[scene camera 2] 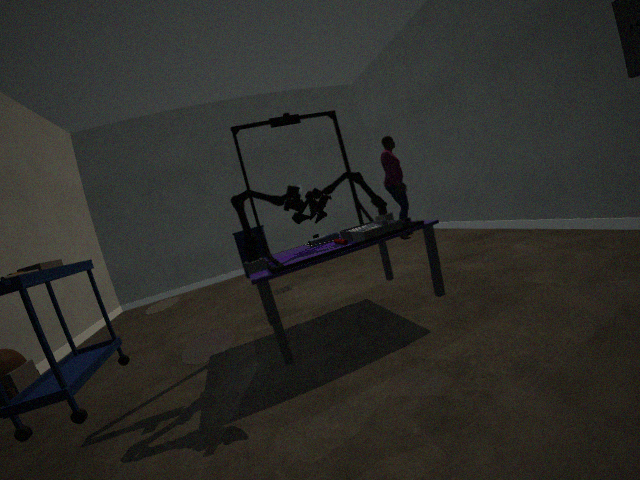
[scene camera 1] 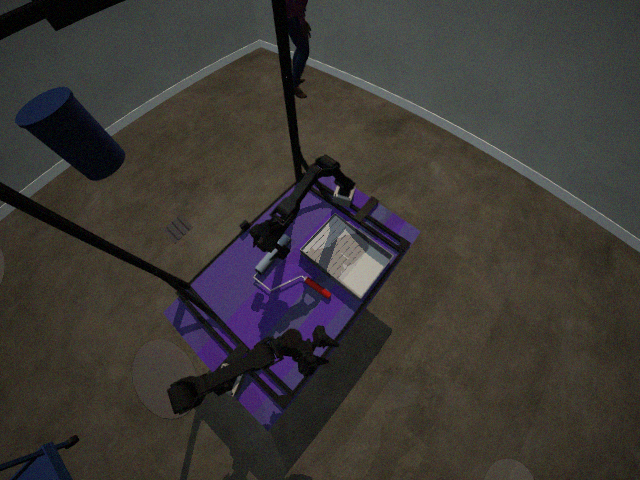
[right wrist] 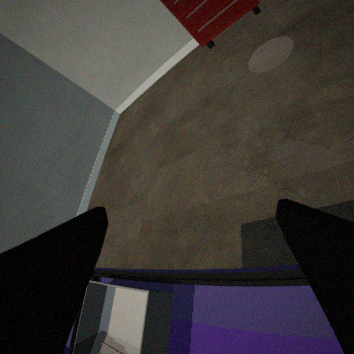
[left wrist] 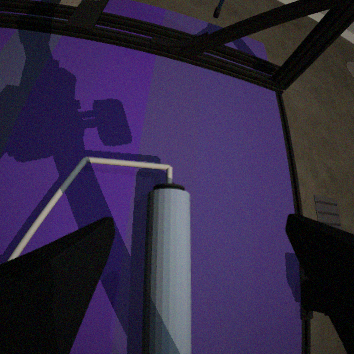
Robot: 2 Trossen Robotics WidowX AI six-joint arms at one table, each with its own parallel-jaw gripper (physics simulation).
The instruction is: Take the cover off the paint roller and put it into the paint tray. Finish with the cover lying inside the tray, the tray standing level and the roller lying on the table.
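Seen in the pictures: left gripper, fingertip midpoint: (scene camera 2: 312,221) (scene camera 1: 261,253) (left wrist: 200,224); right gripper, fingertip midpoint: (scene camera 2: 315,210) (scene camera 1: 333,353) (right wrist: 191,211); left arm's base at its link origin: (scene camera 2: 383,214) (scene camera 1: 344,191); right arm's base at its link origin: (scene camera 2: 253,260).
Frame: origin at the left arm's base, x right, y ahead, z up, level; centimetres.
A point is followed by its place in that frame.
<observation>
The light grey cover (scene camera 1: 266,262) @(y 51.1, x 24.1, z -3.6 cm) (left wrist: 171,265) @(y 47.9, x 24.1, z -3.4 cm) is on the paint roller, which lies on the table. The roller's bent wire (left wrist: 117,162) @(y 61.5, x 21.2, z -6.0 cm) leads to its red handle (scene camera 1: 316,287) @(y 54.0, x -3.1, z -5.5 cm) (scene camera 2: 340,241) @(y 55.8, x -5.8, z -6.3 cm), beside the paint tray. The paint tray (scene camera 1: 369,273) @(y 37.8, x -25.6, z -8.5 cm) (scene camera 2: 368,230) @(y 49.7, x -25.6, z -2.5 cm) (right wrist: 129,310) @(y 38.1, x -24.1, z -8.4 cm) stands level, and no cover shows inside it. My left gripper (scene camera 1: 272,246) @(y 51.0, x 23.5, z 8.9 cm) (left wrist: 200,224) @(y 51.0, x 23.5, z 8.9 cm) is open above the cover, which shows between its spread fingers without contact. The arm hides part of the cover in scene camera 1. My right gripper (scene camera 1: 331,352) @(y 78.9, x -18.9, z 16.8 cm) (right wrist: 191,211) @(y 78.9, x -18.9, z 16.8 cm) is open and empty above the table edge at the bottom of scene camera 1.
The purple table (scene camera 1: 222,273) @(y 63.3, x 45.3, z -8.8 cm) (left wrist: 240,150) @(y 61.6, x 42.4, z -8.8 cm) has a dark gantry frame (scene camera 1: 286,77) @(y -3.5, x 29.0, z 55.5 cm) (scene camera 2: 242,160) @(y 75.9, x 57.0, z 67.7 cm) rising from it. A person (scene camera 1: 299,51) (scene camera 2: 393,173) stands behind. A blue bin (scene camera 1: 72,134) and a blue cart (scene camera 2: 77,366) stand off the table. A red cabinet (right wrist: 215,15) shows in the right wrist view.
</observation>
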